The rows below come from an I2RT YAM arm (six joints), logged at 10 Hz.
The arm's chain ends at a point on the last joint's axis. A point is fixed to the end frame.
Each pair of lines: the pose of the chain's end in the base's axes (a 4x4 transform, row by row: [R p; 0 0 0 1], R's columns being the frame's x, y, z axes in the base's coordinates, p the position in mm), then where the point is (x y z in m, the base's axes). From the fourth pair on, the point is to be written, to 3 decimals.
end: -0.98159, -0.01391, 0.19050, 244.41; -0.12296, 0.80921, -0.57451, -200.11; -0.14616, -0.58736, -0.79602, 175.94; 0, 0, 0, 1
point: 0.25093 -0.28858 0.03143
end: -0.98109, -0.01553, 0.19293, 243.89; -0.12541, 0.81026, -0.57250, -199.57; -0.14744, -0.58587, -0.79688, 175.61; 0, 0, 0, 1
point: 0.25081 -0.28775 0.03094
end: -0.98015, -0.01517, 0.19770, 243.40; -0.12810, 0.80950, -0.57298, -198.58; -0.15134, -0.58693, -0.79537, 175.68; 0, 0, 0, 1
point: 0.25114 -0.28692 0.03115
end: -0.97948, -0.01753, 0.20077, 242.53; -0.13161, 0.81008, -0.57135, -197.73; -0.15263, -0.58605, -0.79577, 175.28; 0, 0, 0, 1
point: 0.251 -0.286 0.031
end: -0.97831, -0.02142, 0.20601, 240.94; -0.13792, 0.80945, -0.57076, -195.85; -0.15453, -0.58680, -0.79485, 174.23; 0, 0, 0, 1
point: 0.250 -0.284 0.030
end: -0.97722, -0.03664, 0.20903, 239.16; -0.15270, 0.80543, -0.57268, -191.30; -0.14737, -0.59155, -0.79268, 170.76; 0, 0, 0, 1
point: 0.249 -0.280 0.027
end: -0.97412, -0.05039, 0.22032, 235.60; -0.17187, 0.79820, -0.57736, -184.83; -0.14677, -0.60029, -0.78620, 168.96; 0, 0, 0, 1
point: 0.247 -0.275 0.026
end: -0.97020, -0.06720, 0.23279, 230.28; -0.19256, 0.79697, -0.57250, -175.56; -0.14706, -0.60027, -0.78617, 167.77; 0, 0, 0, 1
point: 0.243 -0.266 0.025
